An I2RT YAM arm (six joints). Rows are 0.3 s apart.
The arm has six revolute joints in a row. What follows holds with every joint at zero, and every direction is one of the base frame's. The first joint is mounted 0.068 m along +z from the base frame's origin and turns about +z. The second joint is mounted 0.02 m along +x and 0.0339 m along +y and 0.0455 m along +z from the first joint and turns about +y. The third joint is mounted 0.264 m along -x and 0.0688 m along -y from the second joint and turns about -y. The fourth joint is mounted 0.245 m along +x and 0.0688 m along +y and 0.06 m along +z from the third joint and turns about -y. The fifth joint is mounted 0.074 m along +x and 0.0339 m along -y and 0.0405 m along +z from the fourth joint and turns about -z. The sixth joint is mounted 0.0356 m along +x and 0.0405 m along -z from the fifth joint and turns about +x. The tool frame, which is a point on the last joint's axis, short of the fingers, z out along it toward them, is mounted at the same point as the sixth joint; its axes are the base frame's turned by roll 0, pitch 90 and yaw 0 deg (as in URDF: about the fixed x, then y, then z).
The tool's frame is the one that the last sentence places.
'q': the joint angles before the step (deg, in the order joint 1, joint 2, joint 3, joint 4, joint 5, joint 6). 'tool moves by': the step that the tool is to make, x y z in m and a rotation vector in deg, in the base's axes. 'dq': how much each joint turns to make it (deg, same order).
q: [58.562 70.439 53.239 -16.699 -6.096 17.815]
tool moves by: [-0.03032 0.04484 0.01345 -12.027 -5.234 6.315]
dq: [10.534 8.286 12.001 -12.349 9.463 -5.265]
